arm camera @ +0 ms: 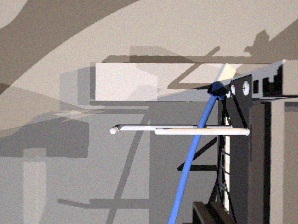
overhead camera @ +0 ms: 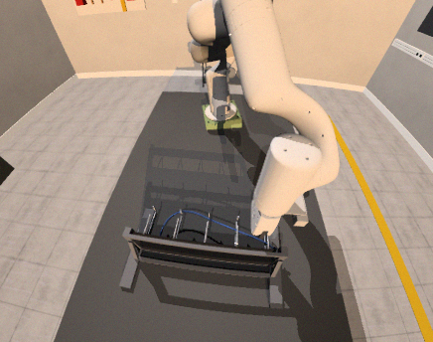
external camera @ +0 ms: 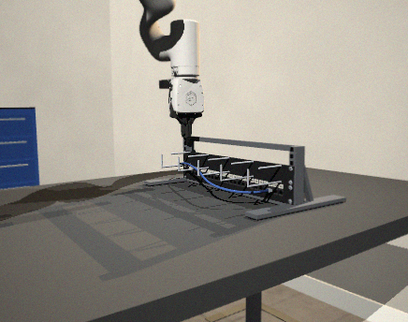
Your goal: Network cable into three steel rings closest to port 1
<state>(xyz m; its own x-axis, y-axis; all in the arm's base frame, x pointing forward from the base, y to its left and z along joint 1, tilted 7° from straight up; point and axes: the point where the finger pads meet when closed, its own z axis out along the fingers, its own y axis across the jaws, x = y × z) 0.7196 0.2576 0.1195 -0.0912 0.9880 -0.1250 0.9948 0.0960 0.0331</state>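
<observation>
The clear plug lies 120 mm below my hand, 90 mm to the left of it and 30 mm ahead of it. The rest, counted from my hand: patch-panel rack (140 mm to the right, 100 mm below, 70 mm ahead).
</observation>
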